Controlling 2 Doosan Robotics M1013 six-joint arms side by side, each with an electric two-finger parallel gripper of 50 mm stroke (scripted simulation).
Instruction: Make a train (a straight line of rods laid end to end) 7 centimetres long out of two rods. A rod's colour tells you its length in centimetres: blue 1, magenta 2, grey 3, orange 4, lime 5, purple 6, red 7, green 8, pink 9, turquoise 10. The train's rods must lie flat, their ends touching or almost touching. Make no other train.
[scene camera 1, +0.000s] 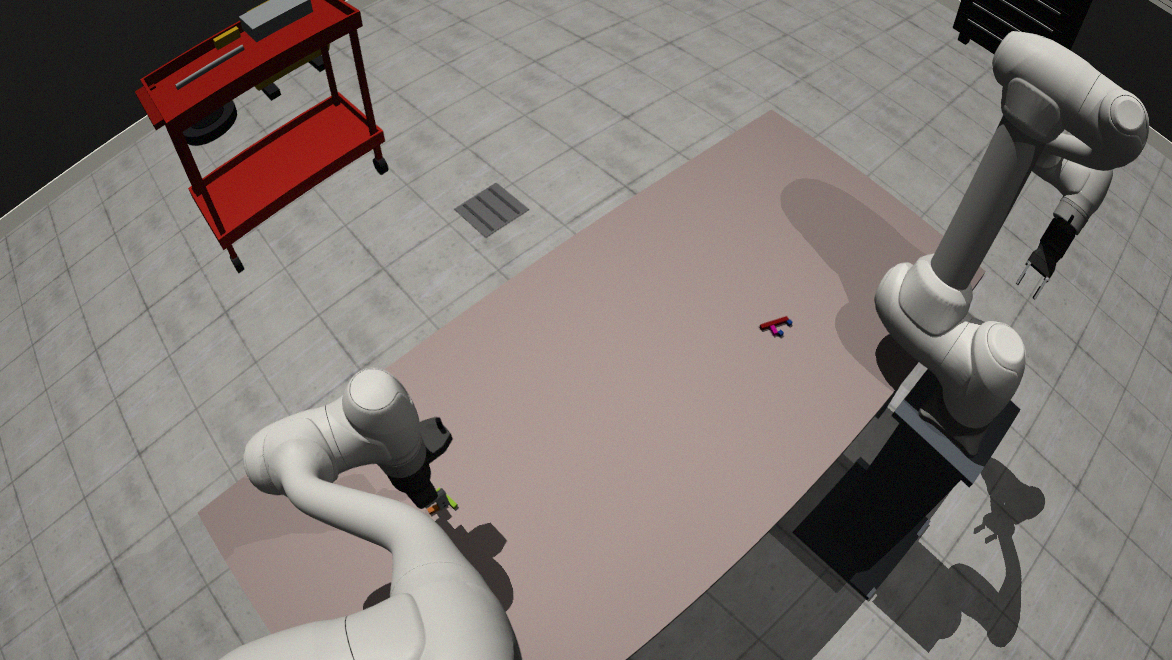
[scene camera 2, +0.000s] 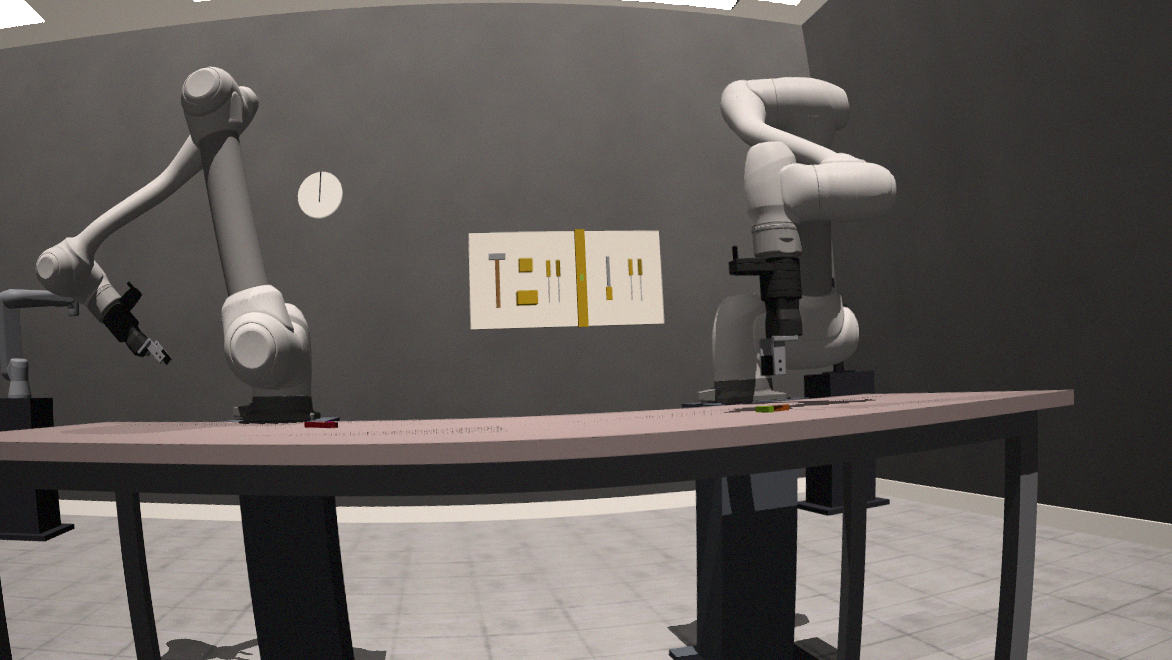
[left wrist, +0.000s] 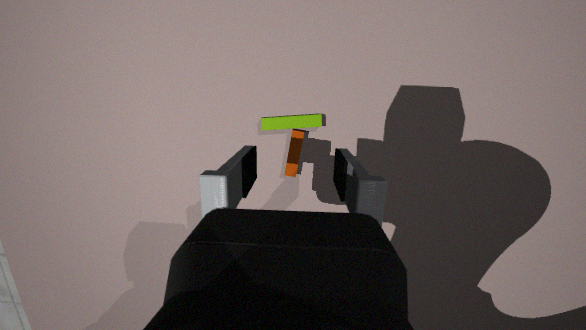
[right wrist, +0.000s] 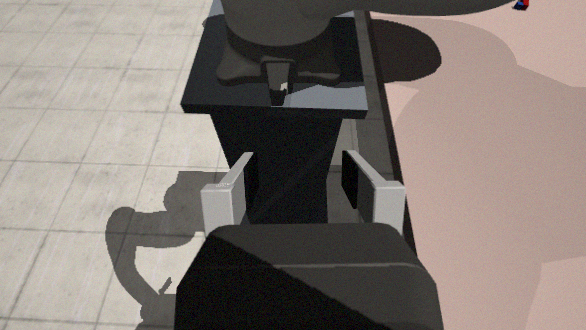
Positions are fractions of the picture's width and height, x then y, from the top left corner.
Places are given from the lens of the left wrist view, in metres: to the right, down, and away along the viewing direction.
my left gripper (left wrist: 0.50, 0.50): 0.00, 0.00, 0.17
lime rod (left wrist: 0.53, 0.37): 0.01, -0.04, 0.21
